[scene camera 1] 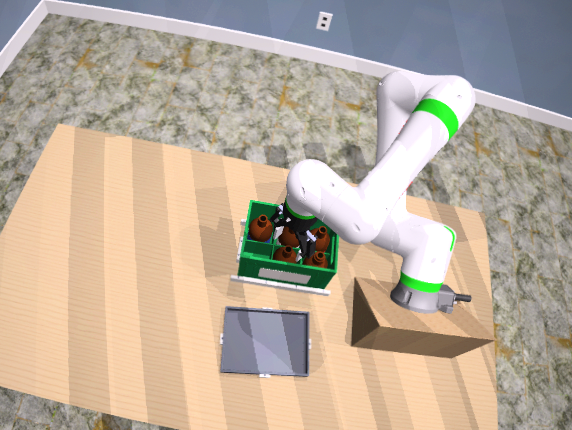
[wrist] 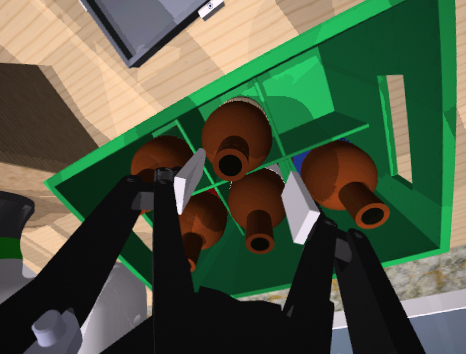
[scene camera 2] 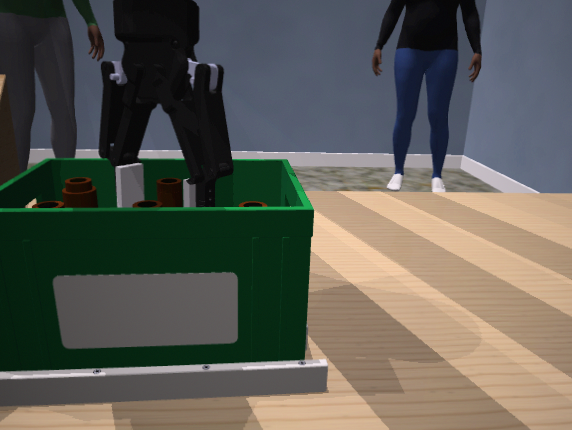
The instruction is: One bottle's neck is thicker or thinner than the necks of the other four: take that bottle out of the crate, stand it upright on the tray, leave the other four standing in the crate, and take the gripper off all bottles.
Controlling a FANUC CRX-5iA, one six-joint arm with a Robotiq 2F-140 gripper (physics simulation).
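Frame: origin at the arm's base, x right, y ahead, z up, level; centimetres.
Seen in the pictures: gripper, fingertip midpoint: (scene camera 1: 288, 246) (wrist: 245, 173); arm's base, link origin: (scene camera 1: 414, 302).
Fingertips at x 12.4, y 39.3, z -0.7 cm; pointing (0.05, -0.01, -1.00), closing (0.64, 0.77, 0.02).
Pixels of each thing's middle, then the offset from my fingertips to it.
- green crate, body centre: (scene camera 2: 163, 261) (wrist: 248, 170) (scene camera 1: 287, 247) dx +0.8, dy -0.1, dz -2.3 cm
- front-right bottle, body centre: (scene camera 2: 86, 248) (wrist: 167, 167) (scene camera 1: 314, 265) dx -3.6, dy -8.9, dz -2.5 cm
- front-middle bottle, body centre: (wrist: 237, 137) (scene camera 2: 172, 248) (scene camera 1: 284, 259) dx -3.2, dy +0.5, dz -2.5 cm
- back-middle bottle, body centre: (wrist: 257, 197) (scene camera 1: 290, 236) dx +4.8, dy -0.6, dz -2.5 cm
- grey tray, body centre: (scene camera 1: 266, 341) dx -26.9, dy +2.5, dz -9.8 cm
- back-left bottle, body centre: (wrist: 335, 173) (scene camera 1: 260, 230) dx +5.4, dy +8.8, dz -2.5 cm
- back-right bottle, body centre: (wrist: 200, 217) (scene camera 1: 317, 241) dx +4.7, dy -9.1, dz -2.5 cm
The green crate (scene camera 1: 247, 268) (scene camera 2: 200, 225) (wrist: 446, 150) holds several brown bottles upright; its front-left compartment, seen in scene view 1, is empty. The front-right bottle (scene camera 1: 317, 261) (scene camera 2: 80, 197) (wrist: 160, 155) shows a thicker neck with a narrower lip in scene view 2. The front-middle bottle (scene camera 1: 286, 256) (scene camera 2: 169, 192) (wrist: 237, 122) has a thinner neck. My gripper (scene camera 1: 289, 244) (scene camera 2: 162, 194) (wrist: 245, 173) is open, reaching into the crate with its pads on either side of the back-middle bottle (wrist: 256, 197) and apart from its neck. The grey tray (scene camera 1: 265, 345) (wrist: 131, 62) holds no bottle.
The back-left bottle (scene camera 1: 261, 229) (wrist: 340, 175) and back-right bottle (scene camera 1: 321, 240) (wrist: 202, 220) stand beside the fingers. White rails (scene camera 1: 280, 286) (scene camera 2: 206, 380) edge the crate. The arm stands on a wooden block (scene camera 1: 415, 342) at the right. Two people stand beyond the table in scene view 2.
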